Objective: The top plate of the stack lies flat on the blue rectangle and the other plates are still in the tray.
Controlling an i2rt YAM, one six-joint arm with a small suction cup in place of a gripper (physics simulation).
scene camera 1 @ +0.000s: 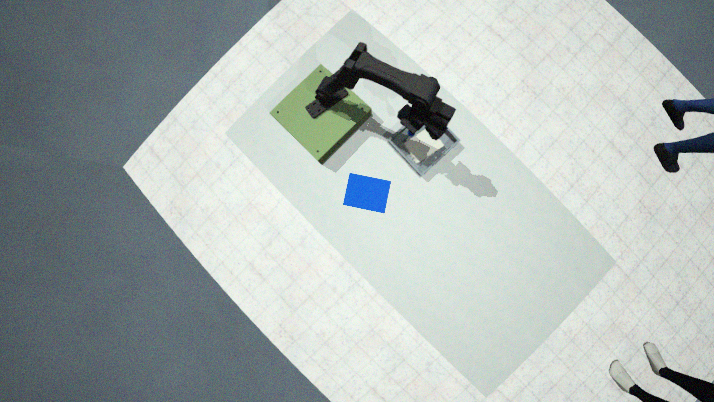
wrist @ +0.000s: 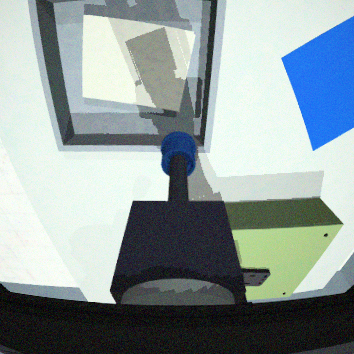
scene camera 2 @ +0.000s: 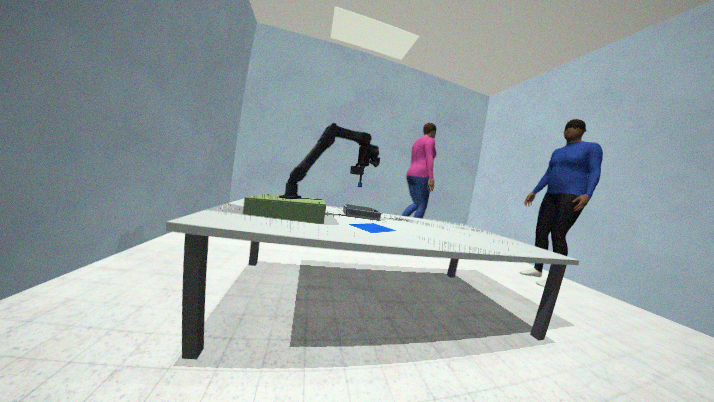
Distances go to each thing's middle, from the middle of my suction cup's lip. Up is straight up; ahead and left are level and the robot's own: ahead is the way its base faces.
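The blue rectangle (scene camera 1: 363,192) is 200 mm below my suction cup, 80 mm ahead of my suction cup and 280 mm to the right of my suction cup. As for the tray (scene camera 1: 449,139), my suction cup is 170 mm above the tray, 70 mm to the right of the tray and 40 mm short of the tray.
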